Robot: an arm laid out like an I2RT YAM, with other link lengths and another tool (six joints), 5 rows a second.
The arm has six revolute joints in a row. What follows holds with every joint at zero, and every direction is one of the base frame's.
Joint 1 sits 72.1 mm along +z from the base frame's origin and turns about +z.
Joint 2 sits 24.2 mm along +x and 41 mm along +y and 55.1 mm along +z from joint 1 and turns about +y.
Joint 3 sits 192.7 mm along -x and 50.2 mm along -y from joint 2 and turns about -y.
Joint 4 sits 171.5 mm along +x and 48.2 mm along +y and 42 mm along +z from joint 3 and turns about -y.
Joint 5 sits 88.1 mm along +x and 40.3 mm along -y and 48.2 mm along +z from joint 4 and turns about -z.
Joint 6 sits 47.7 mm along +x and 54.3 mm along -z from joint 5 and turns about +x.
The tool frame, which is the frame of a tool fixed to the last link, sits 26 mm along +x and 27 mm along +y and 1 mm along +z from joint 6; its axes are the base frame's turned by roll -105.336, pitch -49.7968 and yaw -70.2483 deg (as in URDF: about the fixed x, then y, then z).
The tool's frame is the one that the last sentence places.
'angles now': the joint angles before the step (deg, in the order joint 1, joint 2, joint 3, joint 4, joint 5, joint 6). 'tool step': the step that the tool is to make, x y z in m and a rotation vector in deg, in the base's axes. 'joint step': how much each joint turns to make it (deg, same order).
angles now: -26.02, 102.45, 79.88, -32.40, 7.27, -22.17
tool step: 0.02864, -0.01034, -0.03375, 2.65, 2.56, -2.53
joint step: 0.59, 13.20, 8.36, 0.94, 0.63, 3.34
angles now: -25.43, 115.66, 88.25, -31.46, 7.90, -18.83
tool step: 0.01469, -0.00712, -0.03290, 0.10, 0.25, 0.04
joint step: -0.02, 7.86, 1.24, 6.36, -0.02, -0.06
